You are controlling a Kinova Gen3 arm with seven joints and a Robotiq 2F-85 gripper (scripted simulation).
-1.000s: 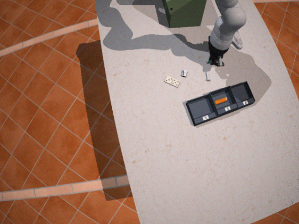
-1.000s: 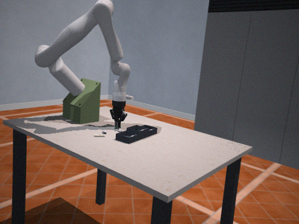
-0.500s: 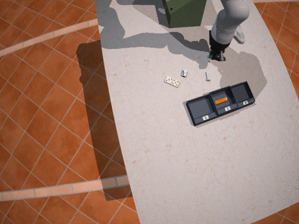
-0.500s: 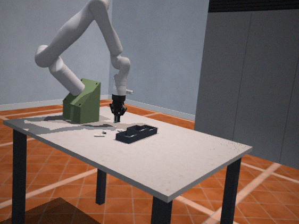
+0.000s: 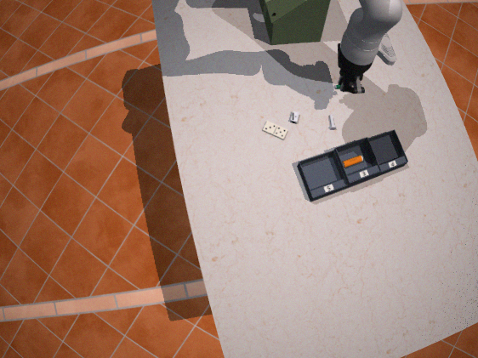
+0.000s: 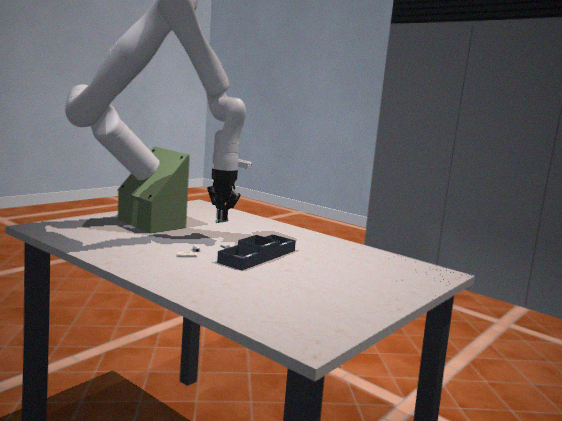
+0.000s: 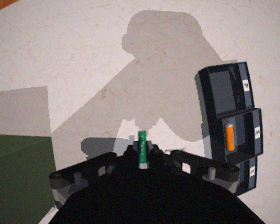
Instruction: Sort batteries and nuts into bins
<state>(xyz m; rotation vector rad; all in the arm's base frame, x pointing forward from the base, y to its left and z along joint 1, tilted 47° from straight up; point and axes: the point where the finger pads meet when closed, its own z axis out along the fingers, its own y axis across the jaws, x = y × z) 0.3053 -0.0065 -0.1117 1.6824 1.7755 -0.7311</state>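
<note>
The bin tray is 170 mm ahead of my hand and 60 mm below it. Also, from my hand: green battery 20 mm below; then metal nut 120 mm to the right, 70 mm below, 40 mm ahead; then bolt 80 mm below, 70 mm ahead, 30 mm to the right.
</note>
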